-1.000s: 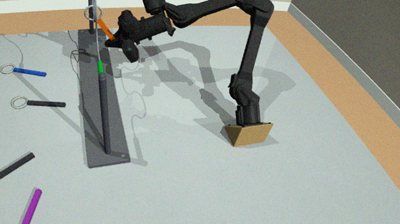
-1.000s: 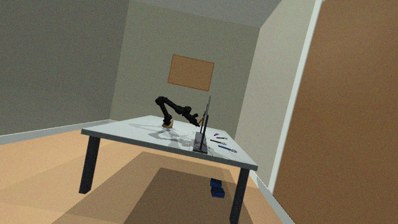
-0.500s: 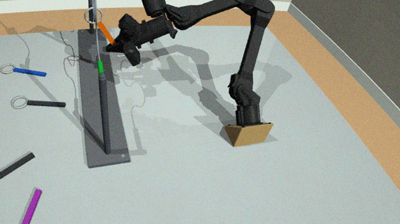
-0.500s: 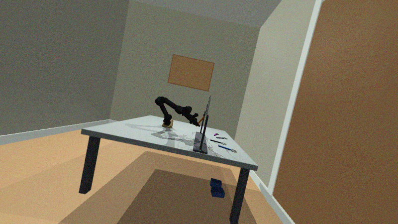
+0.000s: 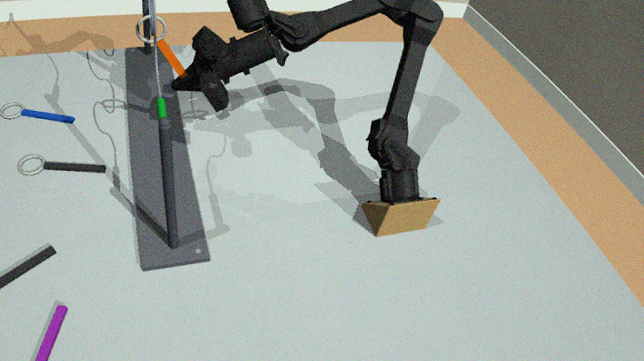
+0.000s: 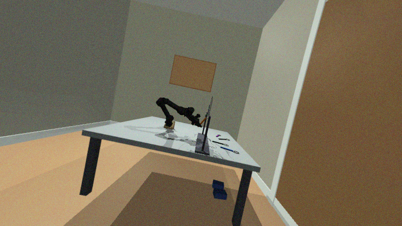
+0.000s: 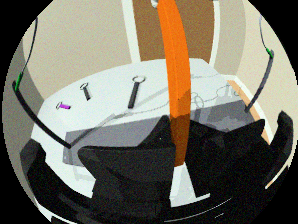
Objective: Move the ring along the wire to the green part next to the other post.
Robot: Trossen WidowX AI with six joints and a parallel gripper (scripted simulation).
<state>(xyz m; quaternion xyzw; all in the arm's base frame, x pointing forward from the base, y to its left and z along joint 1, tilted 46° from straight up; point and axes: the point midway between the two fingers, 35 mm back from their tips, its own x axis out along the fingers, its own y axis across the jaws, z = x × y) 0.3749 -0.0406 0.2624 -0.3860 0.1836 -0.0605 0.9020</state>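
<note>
The ring with orange handle lies 10 mm ahead of my gripper tip and 80 mm above it. The rest, counted from my gripper tip: blue-handled ring (320 mm ahead, 90 mm to the right, 130 mm below).
</note>
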